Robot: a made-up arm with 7 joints. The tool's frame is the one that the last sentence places.
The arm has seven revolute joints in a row. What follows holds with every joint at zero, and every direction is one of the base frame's. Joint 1 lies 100 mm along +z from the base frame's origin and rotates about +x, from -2.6 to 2.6 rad. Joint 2 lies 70 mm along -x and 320 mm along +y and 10 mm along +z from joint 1 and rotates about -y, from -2.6 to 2.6 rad. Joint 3 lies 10 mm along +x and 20 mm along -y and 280 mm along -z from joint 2 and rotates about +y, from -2.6 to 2.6 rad. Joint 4 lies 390 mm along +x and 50 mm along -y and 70 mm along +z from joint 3 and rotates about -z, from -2.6 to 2.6 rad. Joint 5 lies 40 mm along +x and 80 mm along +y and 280 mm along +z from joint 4 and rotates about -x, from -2.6 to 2.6 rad. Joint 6 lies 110 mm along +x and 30 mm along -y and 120 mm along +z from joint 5 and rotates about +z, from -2.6 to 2.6 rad. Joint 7 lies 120 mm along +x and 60 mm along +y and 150 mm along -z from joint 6 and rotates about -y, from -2.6 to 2.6 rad. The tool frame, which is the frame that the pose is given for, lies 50 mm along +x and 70 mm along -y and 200 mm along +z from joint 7; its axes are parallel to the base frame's.
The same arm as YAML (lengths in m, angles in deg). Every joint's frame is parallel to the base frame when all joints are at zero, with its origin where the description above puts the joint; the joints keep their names.
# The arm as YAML. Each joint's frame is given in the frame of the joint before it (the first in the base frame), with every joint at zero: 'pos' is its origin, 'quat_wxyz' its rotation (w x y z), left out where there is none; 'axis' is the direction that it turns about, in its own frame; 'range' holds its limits. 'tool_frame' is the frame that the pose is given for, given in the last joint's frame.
length_unit: m
angle_unit: deg
joints:
  - joint: joint 1
    pos: [0.0, 0.0, 0.1]
    axis: [1.0, 0.0, 0.0]
    range: [-148.97, 148.97]
  - joint: joint 2
    pos: [-0.07, 0.32, 0.01]
    axis: [0.0, -1.0, 0.0]
    range: [-148.97, 148.97]
  - joint: joint 3
    pos: [0.01, -0.02, -0.28]
    axis: [0.0, 1.0, 0.0]
    range: [-148.97, 148.97]
  - joint: joint 4
    pos: [0.39, -0.05, 0.07]
    axis: [0.0, 0.0, -1.0]
    range: [-148.97, 148.97]
  - joint: joint 5
    pos: [0.04, 0.08, 0.28]
    axis: [-1.0, 0.0, 0.0]
    range: [-148.97, 148.97]
  - joint: joint 6
    pos: [0.11, -0.03, 0.12]
    axis: [0.0, 0.0, 1.0]
    range: [-148.97, 148.97]
  - joint: joint 7
    pos: [0.12, 0.06, -0.15]
    axis: [0.0, -1.0, 0.0]
    range: [-148.97, 148.97]
tool_frame:
  pos: [0.05, -0.07, 0.2]

